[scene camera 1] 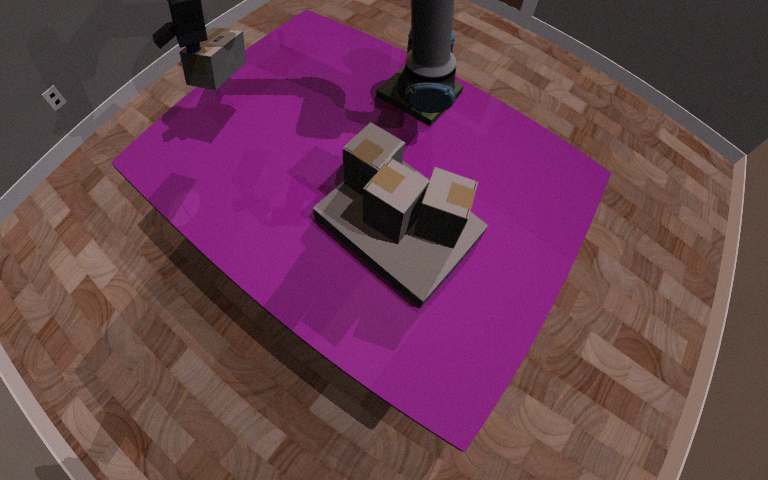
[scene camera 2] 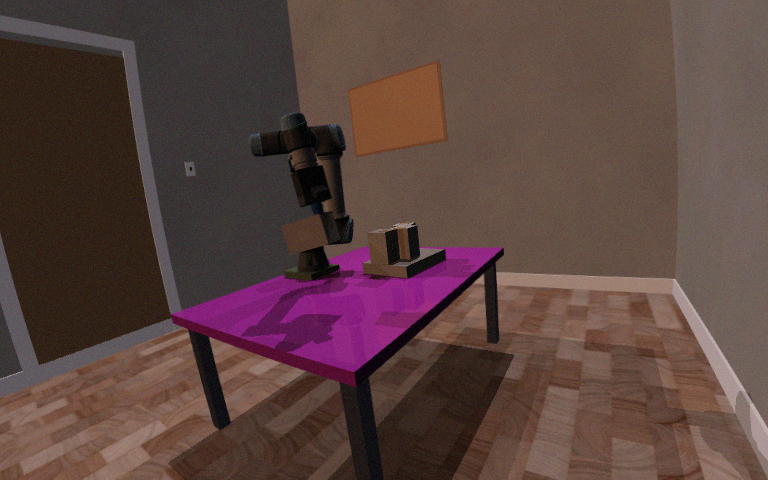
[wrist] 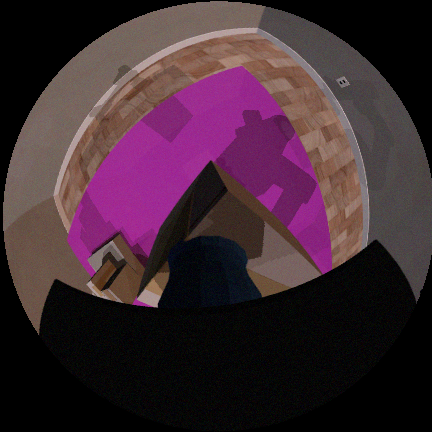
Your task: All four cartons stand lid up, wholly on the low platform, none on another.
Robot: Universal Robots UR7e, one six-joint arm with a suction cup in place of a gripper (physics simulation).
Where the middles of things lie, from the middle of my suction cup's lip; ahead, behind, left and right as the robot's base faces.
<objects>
Now: the low grey platform (scene camera 1: pixel 416 266) 56 cm to the left of my suction cup, 30 cm below it and 5 cm behind it.
</objects>
